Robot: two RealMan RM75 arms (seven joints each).
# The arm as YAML. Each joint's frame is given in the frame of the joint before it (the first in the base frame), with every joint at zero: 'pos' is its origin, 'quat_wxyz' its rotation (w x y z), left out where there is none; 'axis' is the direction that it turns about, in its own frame. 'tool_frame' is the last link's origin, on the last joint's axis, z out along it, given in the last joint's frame.
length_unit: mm
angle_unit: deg
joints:
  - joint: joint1
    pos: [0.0, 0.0, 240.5]
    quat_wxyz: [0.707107, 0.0, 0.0, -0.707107]
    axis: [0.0, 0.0, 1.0]
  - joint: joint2
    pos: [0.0, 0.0, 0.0]
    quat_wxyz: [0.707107, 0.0, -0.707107, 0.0]
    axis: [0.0, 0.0, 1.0]
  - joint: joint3
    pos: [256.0, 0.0, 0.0]
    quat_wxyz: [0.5, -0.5, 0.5, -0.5]
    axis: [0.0, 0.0, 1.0]
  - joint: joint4
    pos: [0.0, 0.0, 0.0]
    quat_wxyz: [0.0, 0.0, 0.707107, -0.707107]
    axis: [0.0, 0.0, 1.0]
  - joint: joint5
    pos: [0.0, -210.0, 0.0]
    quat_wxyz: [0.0, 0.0, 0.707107, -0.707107]
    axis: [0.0, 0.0, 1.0]
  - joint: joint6
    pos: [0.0, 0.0, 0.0]
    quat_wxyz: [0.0, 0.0, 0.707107, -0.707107]
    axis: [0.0, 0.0, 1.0]
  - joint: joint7
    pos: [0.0, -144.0, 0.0]
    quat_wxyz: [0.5, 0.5, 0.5, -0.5]
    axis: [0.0, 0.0, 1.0]
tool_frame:
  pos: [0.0, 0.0, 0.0]
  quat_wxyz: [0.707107, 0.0, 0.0, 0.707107]
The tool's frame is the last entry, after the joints.
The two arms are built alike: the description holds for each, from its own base.
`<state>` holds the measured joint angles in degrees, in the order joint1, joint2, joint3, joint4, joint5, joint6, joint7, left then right.
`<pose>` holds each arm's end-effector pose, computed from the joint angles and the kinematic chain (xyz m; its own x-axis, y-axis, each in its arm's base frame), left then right.
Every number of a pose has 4 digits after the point.
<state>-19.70 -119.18 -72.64 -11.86 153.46 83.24 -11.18 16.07 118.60 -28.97 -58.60 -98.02 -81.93 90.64</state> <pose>-0.3141 0.3069 0.0287 0.6262 -0.3393 0.7020 0.7130 -0.1152 -0.6917 0.3158 0.3133 0.1353 0.6315 -0.2085 -0.7468 -0.7224 -0.5083 -0.4688</pose>
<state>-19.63 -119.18 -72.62 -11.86 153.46 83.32 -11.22 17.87 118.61 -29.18 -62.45 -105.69 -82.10 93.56</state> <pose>-0.3143 0.3065 0.0288 0.6257 -0.3397 0.7022 0.7134 -0.1151 -0.6913 0.3101 0.3212 0.1344 0.6939 -0.2725 -0.6666 -0.6868 -0.5285 -0.4989</pose>
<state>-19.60 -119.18 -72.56 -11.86 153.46 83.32 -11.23 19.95 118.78 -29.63 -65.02 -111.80 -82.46 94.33</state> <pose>-0.3144 0.3063 0.0286 0.6258 -0.3390 0.7025 0.7133 -0.1157 -0.6913 0.3028 0.3298 0.1312 0.7526 -0.3029 -0.5847 -0.6371 -0.5595 -0.5302</pose>
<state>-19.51 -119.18 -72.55 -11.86 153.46 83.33 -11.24 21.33 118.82 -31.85 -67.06 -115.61 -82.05 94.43</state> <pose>-0.3148 0.3058 0.0286 0.6261 -0.3381 0.7026 0.7135 -0.1149 -0.6912 0.2938 0.3383 0.1268 0.8048 -0.3094 -0.5066 -0.5793 -0.5953 -0.5568</pose>
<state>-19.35 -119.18 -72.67 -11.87 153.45 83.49 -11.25 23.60 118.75 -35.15 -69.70 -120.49 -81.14 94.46</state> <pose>-0.3155 0.3048 0.0292 0.6259 -0.3397 0.7021 0.7144 -0.1114 -0.6908 0.2786 0.3522 0.1223 0.8701 -0.2959 -0.3942 -0.4867 -0.6422 -0.5922</pose>
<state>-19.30 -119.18 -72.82 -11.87 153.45 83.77 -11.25 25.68 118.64 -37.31 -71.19 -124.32 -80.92 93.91</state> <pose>-0.3155 0.3043 0.0300 0.6246 -0.3443 0.7010 0.7149 -0.1093 -0.6907 0.2664 0.3625 0.1187 0.9133 -0.2723 -0.3030 -0.4054 -0.6805 -0.6104</pose>
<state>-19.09 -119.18 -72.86 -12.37 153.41 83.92 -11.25 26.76 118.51 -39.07 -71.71 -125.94 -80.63 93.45</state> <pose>-0.3145 0.3041 0.0307 0.6198 -0.3513 0.7017 0.7173 -0.1091 -0.6881 0.2586 0.3684 0.1152 0.9343 -0.2515 -0.2526 -0.3557 -0.7046 -0.6140</pose>
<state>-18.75 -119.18 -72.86 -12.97 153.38 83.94 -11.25 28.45 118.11 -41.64 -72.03 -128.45 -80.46 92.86</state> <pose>-0.3139 0.3034 0.0311 0.6154 -0.3560 0.7032 0.7203 -0.1082 -0.6852 0.2481 0.3765 0.1098 0.9590 -0.2217 -0.1765 -0.2833 -0.7399 -0.6102</pose>
